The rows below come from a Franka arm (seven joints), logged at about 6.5 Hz.
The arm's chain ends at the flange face. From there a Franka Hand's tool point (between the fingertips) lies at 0.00 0.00 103.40 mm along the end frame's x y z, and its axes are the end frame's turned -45 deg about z.
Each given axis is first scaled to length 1.
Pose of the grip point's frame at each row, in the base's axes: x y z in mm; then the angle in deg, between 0 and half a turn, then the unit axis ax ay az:
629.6 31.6 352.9 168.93 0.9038 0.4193 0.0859
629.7 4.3 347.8 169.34 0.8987 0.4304 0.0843
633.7 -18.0 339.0 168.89 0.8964 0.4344 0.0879
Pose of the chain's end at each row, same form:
605.4 42.2 452.9 173.53 0.9924 0.0414 0.1161
605.9 14.1 448.0 173.84 0.9921 0.0536 0.1133
608.9 -8.0 438.9 173.59 0.9913 0.0581 0.1181

